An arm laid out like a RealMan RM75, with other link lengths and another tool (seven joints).
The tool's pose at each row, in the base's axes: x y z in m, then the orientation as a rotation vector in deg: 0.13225, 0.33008, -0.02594, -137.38, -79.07, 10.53; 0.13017, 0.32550, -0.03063, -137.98, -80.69, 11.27; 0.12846, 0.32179, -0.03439, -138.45, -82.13, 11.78; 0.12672, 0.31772, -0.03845, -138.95, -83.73, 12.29; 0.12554, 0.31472, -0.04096, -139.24, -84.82, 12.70; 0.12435, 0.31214, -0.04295, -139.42, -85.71, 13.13; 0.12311, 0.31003, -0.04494, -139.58, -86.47, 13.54; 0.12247, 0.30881, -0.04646, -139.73, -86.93, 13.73; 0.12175, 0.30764, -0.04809, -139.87, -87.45, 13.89; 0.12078, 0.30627, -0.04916, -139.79, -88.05, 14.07
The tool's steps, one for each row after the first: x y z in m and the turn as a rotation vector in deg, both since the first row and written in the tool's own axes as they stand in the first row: -0.00531, 0.00216, 0.00380, -0.94, -1.22, -0.59; -0.00962, 0.00387, 0.00685, -1.77, -2.19, -1.15; -0.01427, 0.00584, 0.01010, -2.70, -3.23, -1.78; -0.01762, 0.00719, 0.01202, -3.29, -3.96, -2.21; -0.02057, 0.00815, 0.01356, -3.70, -4.59, -2.58; -0.02315, 0.00885, 0.01524, -4.05, -5.16, -2.88; -0.02463, 0.00946, 0.01653, -4.31, -5.49, -3.04; -0.02611, 0.01002, 0.01795, -4.61, -5.82, -3.25; -0.02785, 0.01026, 0.01888, -4.77, -6.11, -3.58
